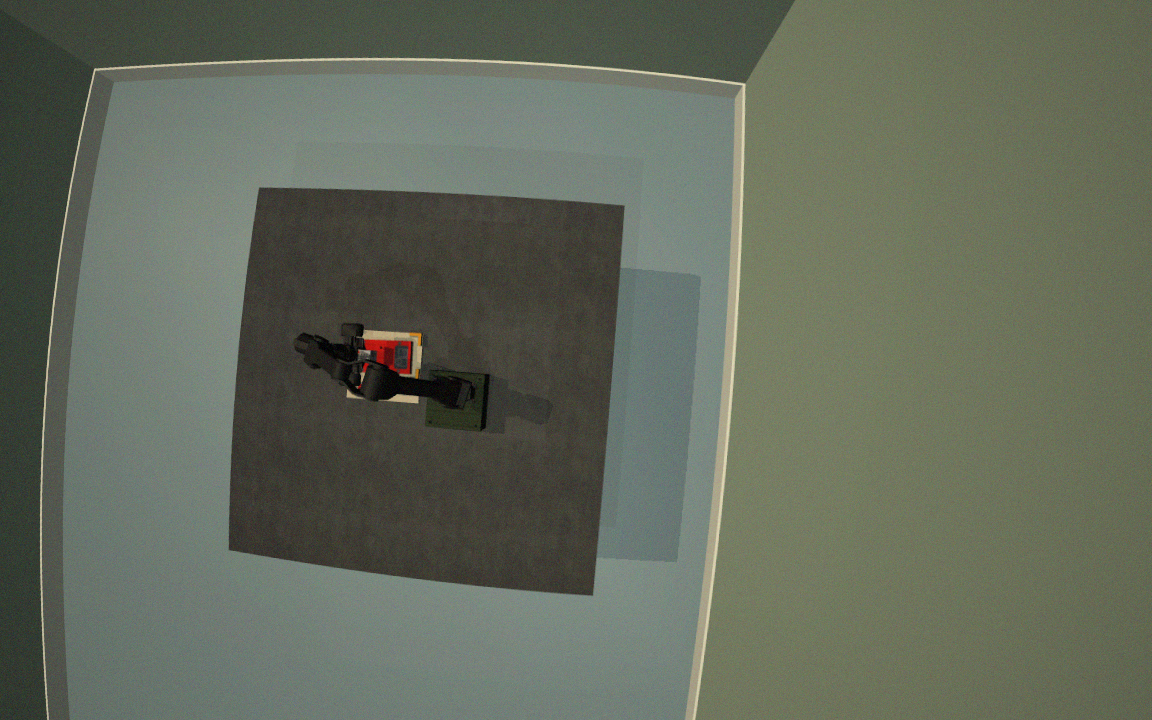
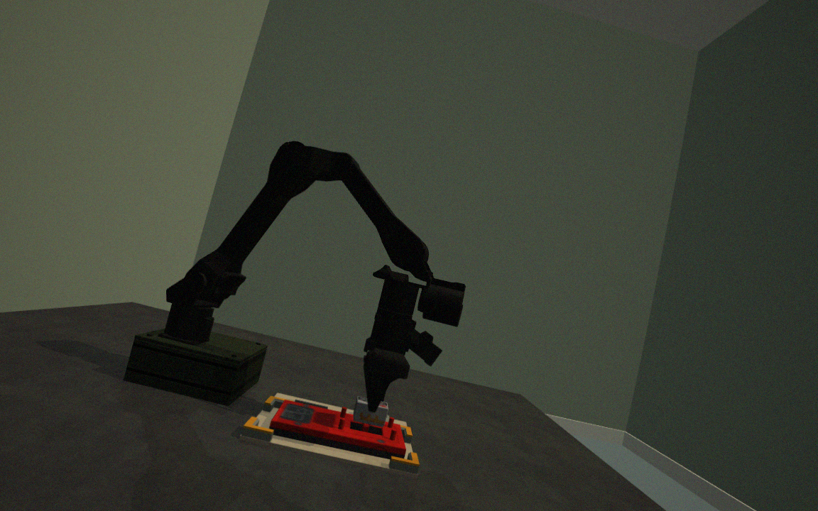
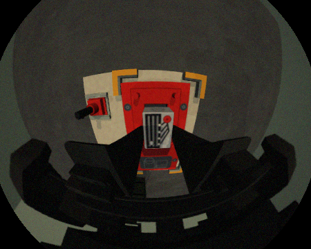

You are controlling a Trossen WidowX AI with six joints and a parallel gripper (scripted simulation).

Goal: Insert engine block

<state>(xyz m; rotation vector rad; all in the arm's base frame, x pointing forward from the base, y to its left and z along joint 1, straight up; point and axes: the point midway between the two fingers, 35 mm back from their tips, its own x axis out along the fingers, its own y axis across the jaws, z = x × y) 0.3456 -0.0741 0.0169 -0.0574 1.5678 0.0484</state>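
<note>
The beige base plate is 5 cm below my gripper tip, 4 cm behind it and 1 cm to the left of it. From my gripper tip the other things lie so: grey engine block: 1 cm below; then black post: 11 cm to the left, 2 cm below, 1 cm ahead.
</note>
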